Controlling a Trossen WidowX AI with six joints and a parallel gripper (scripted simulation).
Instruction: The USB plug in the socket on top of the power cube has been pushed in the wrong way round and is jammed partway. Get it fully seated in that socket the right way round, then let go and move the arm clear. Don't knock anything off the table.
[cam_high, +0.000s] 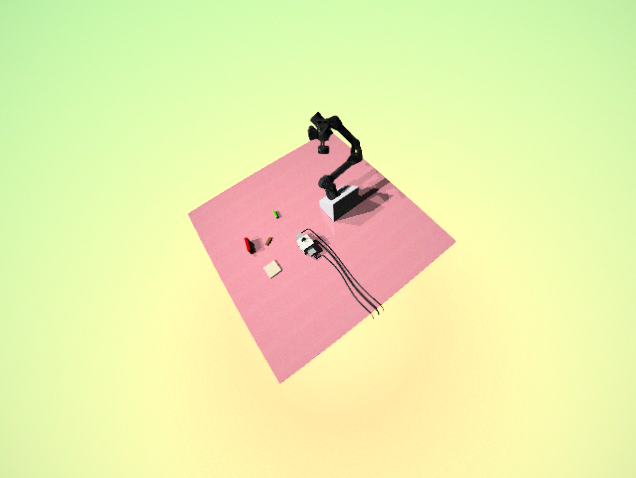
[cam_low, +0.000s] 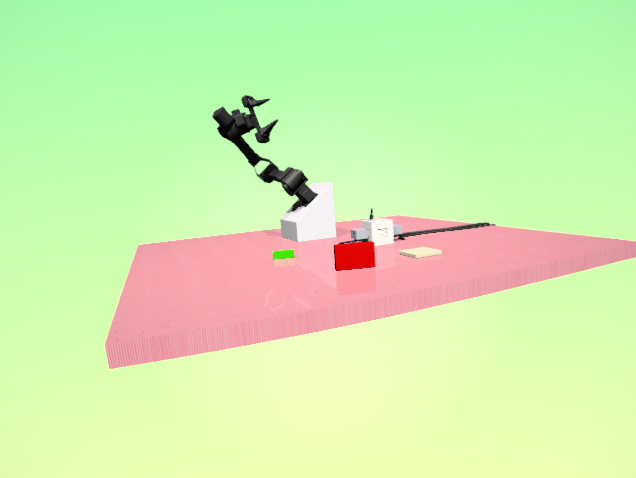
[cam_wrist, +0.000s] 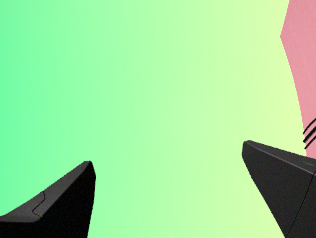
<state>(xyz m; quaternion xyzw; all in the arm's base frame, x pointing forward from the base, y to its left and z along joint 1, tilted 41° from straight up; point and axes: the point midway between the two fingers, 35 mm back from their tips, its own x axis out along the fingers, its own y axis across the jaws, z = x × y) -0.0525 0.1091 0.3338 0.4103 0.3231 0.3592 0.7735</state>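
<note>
My gripper tip is 39 cm above the dark USB plug, 29 cm short of it and 23 cm to the right of it. Round my gripper tip: USB socket 41 cm below, 29 cm ahead, 23 cm to the left; then small brown block 48 cm below, 48 cm ahead, 9 cm to the left; then green block 47 cm below, 35 cm ahead, 7 cm to the right.
</note>
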